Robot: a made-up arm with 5 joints. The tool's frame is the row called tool. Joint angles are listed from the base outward. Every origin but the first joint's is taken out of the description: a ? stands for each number. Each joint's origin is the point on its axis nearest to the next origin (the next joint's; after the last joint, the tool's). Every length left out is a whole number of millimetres.
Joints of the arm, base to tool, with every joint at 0 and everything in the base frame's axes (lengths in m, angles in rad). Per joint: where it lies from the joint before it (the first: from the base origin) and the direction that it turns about. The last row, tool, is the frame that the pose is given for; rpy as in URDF.
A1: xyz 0 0 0.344 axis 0 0 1
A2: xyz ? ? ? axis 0 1 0
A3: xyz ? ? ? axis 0 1 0
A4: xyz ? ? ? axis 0 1 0
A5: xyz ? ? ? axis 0 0 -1
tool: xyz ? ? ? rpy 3.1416 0 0
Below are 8 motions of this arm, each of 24 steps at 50 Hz.
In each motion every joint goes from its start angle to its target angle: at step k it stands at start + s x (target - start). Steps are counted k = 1, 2, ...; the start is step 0. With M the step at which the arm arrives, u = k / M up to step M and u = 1 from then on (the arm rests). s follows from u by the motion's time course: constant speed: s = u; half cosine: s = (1 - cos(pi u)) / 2; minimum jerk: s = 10 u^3 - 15 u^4 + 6 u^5.
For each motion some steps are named. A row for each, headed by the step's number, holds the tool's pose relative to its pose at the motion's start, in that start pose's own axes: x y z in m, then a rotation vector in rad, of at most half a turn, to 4 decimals.
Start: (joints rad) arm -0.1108 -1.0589 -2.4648 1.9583 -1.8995
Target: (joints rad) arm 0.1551 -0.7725 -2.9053 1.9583 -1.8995
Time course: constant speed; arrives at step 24
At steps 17, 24:
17: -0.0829 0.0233 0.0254 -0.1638 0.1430 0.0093
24: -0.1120 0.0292 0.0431 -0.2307 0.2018 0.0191

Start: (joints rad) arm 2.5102 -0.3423 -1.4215 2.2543 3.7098
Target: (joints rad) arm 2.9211 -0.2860 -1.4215 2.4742 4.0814
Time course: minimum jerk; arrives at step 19
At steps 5, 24:
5: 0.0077 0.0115 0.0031 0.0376 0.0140 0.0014
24: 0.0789 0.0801 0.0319 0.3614 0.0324 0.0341

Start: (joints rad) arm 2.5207 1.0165 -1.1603 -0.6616 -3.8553
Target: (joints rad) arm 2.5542 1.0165 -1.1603 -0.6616 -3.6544
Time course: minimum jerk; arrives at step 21
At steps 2, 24:
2: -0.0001 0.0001 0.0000 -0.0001 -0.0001 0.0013
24: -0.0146 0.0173 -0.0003 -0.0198 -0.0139 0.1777

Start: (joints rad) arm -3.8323 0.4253 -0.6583 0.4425 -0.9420
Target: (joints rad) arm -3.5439 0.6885 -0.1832 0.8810 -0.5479
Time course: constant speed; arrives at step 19
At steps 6, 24:
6: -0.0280 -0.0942 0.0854 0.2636 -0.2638 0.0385
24: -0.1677 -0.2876 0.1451 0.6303 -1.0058 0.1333

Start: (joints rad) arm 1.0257 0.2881 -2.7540 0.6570 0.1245
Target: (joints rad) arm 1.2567 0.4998 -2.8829 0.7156 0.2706
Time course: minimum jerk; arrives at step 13
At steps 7, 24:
7: -0.0639 -0.0604 0.0522 0.1145 -0.1011 0.1093
24: -0.1149 -0.1156 0.0806 0.1962 -0.1830 0.1837

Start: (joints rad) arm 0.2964 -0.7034 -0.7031 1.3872 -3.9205
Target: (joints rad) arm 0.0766 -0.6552 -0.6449 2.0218 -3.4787
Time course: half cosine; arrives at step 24
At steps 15, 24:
15: 0.0652 0.0245 0.0516 -0.3314 0.3962 0.4480
24: 0.0926 0.0435 0.0619 -0.4636 0.5943 0.6322

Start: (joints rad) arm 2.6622 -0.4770 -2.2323 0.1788 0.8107
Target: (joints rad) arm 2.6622 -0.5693 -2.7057 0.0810 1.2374
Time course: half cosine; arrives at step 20
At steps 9, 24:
9: 0.0786 -0.0827 -0.0870 0.2196 0.1740 0.1788
24: 0.1604 -0.1688 -0.2436 0.5710 0.3475 0.4108

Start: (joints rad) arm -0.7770 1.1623 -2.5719 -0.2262 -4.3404
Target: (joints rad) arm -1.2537 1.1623 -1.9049 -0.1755 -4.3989
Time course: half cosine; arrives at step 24
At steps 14, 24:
14: 0.3217 0.0963 -0.0413 -0.3171 0.4354 0.0125
24: 0.4842 0.1543 -0.1395 -0.5060 0.6751 0.0860

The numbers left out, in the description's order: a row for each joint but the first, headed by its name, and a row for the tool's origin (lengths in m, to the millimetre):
A2: 0 0 0
A3: 0.078 0 0.413
A4: 0.078 0 -0.347
A5: 0.098 0 -0.125
tool: 0 0 0

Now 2 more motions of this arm.
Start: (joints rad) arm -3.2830 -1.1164 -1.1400 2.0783 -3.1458
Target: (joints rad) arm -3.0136 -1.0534 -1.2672 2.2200 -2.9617
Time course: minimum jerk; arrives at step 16
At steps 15, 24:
15: 0.0055 -0.0025 -0.0267 -0.0304 0.0796 -0.0827
24: 0.0055 -0.0025 -0.0267 -0.0304 0.0798 -0.0829

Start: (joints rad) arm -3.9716 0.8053 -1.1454 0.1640 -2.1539
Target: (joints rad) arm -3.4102 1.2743 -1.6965 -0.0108 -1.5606
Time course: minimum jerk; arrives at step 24
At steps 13, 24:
13: 0.1822 0.1502 0.0802 -0.1663 0.0148 0.0275
24: 0.3592 0.2023 0.1307 -0.2842 0.0902 0.0519

